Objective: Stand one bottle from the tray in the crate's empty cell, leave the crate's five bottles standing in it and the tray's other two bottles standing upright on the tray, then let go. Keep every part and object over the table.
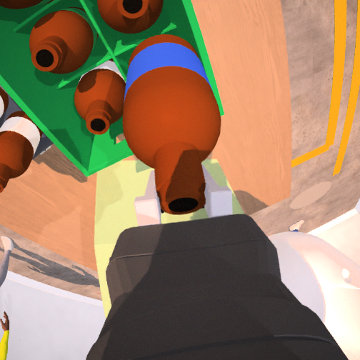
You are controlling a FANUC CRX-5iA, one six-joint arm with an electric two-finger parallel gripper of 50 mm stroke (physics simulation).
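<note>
My gripper [178,179] is shut on the neck of a brown bottle [171,120] with a blue label. The bottle's body points away from the fingers and covers part of the near wall and right corner cell of the green crate [206,60]; its base and exact height over the cell are hard to tell. Brown bottles stand in the crate: a small one [99,97] just left of the held bottle, others [62,42] [131,12] farther back, and part of another at the top left. At the left edge, a white-banded bottle [17,145] and part of another are at the dark tray [44,139].
The wooden table [250,100] lies right of the crate and reaches round its near side. A pale yellow-green block [110,195] is below the fingers. Beyond the table are the floor with orange lines [335,75] and part of a person in yellow [4,345].
</note>
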